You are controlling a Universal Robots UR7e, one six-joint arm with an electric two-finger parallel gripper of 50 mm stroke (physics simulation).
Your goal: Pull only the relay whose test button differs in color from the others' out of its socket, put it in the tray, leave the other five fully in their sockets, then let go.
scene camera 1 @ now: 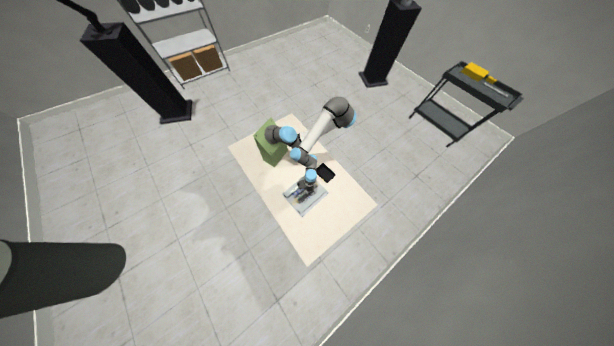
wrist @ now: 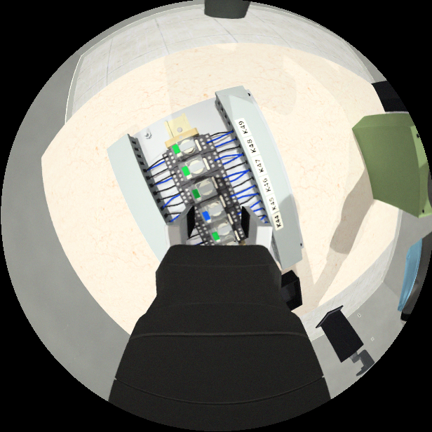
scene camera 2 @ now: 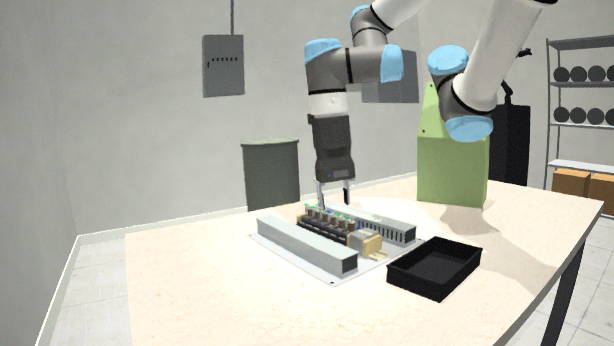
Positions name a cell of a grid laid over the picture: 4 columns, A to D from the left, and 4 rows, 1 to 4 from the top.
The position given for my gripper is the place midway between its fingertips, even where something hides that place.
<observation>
I see my gripper (scene camera 2: C3) and a grey panel (wrist: B2).
My gripper is seen too in the wrist view (wrist: C2).
</observation>
